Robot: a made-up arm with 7 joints.
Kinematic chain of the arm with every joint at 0, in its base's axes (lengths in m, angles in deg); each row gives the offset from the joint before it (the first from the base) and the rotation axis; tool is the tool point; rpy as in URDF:
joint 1: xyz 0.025 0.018 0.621 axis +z
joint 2: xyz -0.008 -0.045 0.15 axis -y
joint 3: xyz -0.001 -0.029 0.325 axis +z
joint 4: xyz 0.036 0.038 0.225 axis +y
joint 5: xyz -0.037 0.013 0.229 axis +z
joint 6: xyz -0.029 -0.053 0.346 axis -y
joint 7: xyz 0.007 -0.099 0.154 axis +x
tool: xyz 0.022 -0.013 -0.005 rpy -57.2 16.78 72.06
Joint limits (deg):
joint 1: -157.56..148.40
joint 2: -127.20..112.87
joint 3: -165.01..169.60
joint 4: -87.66..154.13
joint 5: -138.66..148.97
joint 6: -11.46..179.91
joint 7: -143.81..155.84
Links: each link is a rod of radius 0.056 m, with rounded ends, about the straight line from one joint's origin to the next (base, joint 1, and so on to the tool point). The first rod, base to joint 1, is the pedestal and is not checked.
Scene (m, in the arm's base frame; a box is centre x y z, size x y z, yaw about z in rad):
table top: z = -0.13
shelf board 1: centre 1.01 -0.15 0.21 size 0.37 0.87 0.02 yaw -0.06
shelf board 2: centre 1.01 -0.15 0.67 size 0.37 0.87 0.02 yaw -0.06
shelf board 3: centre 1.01 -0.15 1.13 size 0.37 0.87 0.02 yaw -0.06
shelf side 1: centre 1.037 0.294 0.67 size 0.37 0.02 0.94 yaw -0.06
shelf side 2: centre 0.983 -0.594 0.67 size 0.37 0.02 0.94 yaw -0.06
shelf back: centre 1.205 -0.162 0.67 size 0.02 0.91 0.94 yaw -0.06
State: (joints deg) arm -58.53 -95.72 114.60 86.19 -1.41 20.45 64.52
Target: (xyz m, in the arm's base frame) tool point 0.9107 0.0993 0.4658
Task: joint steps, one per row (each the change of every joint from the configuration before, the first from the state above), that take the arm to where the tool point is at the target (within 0.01 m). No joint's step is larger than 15 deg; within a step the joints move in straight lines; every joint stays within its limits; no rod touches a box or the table.
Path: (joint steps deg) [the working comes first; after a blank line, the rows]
Joints at the target: -44.80 -113.77 94.23 88.61 0.36 19.97 64.13
Straight joint move there: touches shelf board 2.

1: -8.24 -2.44 0.56 10.02 2.42 -2.24 0.09
2: -8.24 -2.44 0.55 10.01 2.42 -2.25 0.09
3: -8.23 -2.44 0.56 10.02 2.42 -2.24 0.09
4: 6.20 -2.49 -11.97 -0.05 0.54 0.19 -0.23
5: 6.20 -2.50 -11.96 -0.04 0.53 0.19 -0.23
6: 6.20 -2.49 -11.97 -0.04 0.53 0.19 -0.23
7: 9.92 -1.62 6.93 -13.75 -3.55 2.84 0.01
8: 9.92 -1.63 6.93 -13.75 -3.54 2.84 0.02

